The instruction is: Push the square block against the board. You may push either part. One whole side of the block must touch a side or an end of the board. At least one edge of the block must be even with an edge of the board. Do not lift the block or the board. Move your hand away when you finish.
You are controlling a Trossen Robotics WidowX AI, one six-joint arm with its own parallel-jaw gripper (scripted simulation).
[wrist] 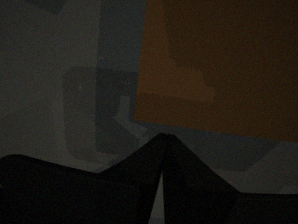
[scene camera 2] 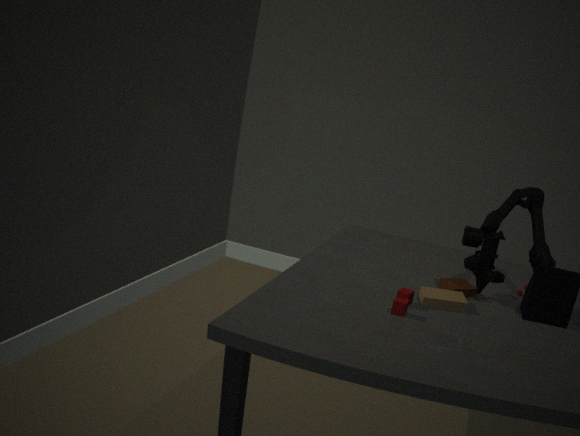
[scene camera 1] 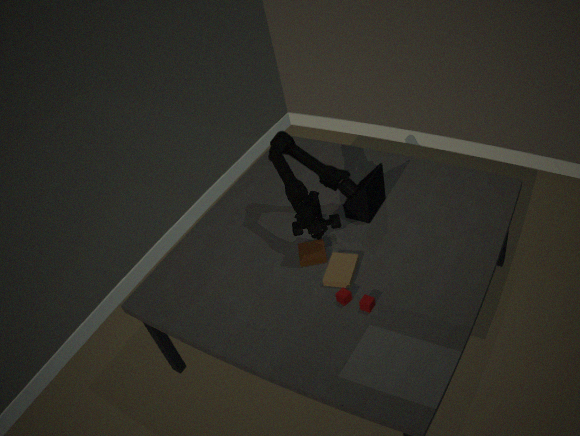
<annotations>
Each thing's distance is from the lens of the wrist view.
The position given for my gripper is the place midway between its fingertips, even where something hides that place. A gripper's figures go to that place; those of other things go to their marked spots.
my gripper (wrist: 165, 141): 0.10 m
square block (wrist: 224, 73): 0.07 m
</annotations>
